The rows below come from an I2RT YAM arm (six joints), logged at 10 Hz.
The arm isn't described. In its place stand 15 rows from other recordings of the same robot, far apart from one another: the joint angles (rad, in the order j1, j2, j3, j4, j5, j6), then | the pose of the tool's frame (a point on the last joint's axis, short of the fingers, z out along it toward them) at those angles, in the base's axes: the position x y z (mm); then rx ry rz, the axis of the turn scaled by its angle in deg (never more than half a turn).
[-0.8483 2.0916 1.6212 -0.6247 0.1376 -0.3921] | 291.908, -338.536, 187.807, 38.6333, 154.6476, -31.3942
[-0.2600 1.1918 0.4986 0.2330 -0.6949 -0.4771] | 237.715, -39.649, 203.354, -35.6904, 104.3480, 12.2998
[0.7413 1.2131 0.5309 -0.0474 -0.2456 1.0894] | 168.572, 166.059, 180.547, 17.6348, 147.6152, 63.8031
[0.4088 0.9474 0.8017 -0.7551 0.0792 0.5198] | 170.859, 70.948, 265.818, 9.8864, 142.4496, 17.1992
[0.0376 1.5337 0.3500 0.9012 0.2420 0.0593] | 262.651, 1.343, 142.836, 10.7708, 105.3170, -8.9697
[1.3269 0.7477 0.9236 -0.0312 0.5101 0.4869] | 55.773, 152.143, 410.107, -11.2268, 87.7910, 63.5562
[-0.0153 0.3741 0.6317 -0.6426 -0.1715 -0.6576] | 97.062, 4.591, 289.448, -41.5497, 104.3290, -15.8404
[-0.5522 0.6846 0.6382 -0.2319 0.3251 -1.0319] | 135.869, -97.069, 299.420, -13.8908, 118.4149, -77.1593
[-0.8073 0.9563 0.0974 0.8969 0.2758 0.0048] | 118.457, -137.783, 187.020, 47.7401, 78.0024, -48.2867
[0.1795 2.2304 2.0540 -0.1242 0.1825 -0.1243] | 530.142, 89.630, 305.921, -9.0421, 106.6665, -7.5974
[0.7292 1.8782 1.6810 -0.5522 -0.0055 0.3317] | 322.109, 288.060, 301.302, -27.1160, 133.8035, 30.4012
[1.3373 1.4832 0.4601 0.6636 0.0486 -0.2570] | 66.066, 270.307, 160.027, -80.1868, 81.0052, 38.2084
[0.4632 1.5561 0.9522 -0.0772 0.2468 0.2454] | 304.628, 142.423, 219.406, -6.3650, 127.5989, 6.2572
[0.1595 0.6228 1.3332 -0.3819 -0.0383 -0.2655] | 54.960, 10.222, 508.105, -16.8751, 69.1806, -3.9079
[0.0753 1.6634 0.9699 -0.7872 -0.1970 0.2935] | 279.654, 28.086, 157.430, 18.3882, 175.0772, 18.5562
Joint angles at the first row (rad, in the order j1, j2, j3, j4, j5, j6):
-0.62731, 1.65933, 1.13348, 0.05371, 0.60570, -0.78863
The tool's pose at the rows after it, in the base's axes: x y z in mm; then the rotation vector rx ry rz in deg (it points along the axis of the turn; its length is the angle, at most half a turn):
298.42, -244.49, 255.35, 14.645, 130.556, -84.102
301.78, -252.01, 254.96, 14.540, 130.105, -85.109
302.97, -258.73, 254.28, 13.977, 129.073, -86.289
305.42, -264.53, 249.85, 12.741, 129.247, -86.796
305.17, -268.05, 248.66, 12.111, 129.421, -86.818
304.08, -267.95, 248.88, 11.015, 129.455, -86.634
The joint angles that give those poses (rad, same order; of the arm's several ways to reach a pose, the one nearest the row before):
-0.63255, 1.69210, 1.15022, 0.08656, 0.62256, -0.80528
-0.64302, 1.71867, 1.17296, 0.10639, 0.62146, -0.82274
-0.65533, 1.73678, 1.18058, 0.14515, 0.61359, -0.84878
-0.66378, 1.76169, 1.18941, 0.16826, 0.60312, -0.87222
-0.67179, 1.77004, 1.19420, 0.17365, 0.59222, -0.88334
-0.67419, 1.76563, 1.18904, 0.17715, 0.57972, -0.89506

